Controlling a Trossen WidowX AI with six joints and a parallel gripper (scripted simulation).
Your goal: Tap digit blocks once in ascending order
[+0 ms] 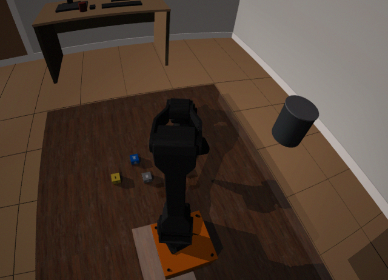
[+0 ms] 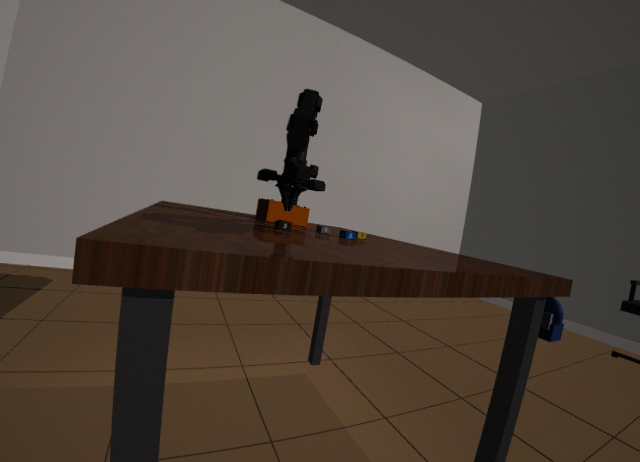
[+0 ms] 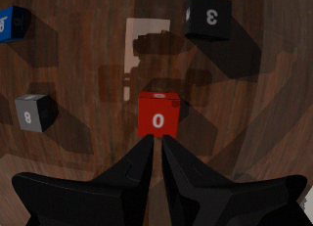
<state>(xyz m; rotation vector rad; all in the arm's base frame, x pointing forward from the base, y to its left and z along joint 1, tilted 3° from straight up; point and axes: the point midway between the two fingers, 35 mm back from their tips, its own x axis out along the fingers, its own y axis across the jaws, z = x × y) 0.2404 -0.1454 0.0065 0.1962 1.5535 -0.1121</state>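
Now: the red block 4 cm below my gripper tip. Round my gripper tip: blue block (12 cm ahead, 13 cm to the left, 4 cm below); black block (8 cm ahead, 5 cm to the right, 4 cm below); grey block (2 cm ahead, 12 cm to the left, 4 cm below).
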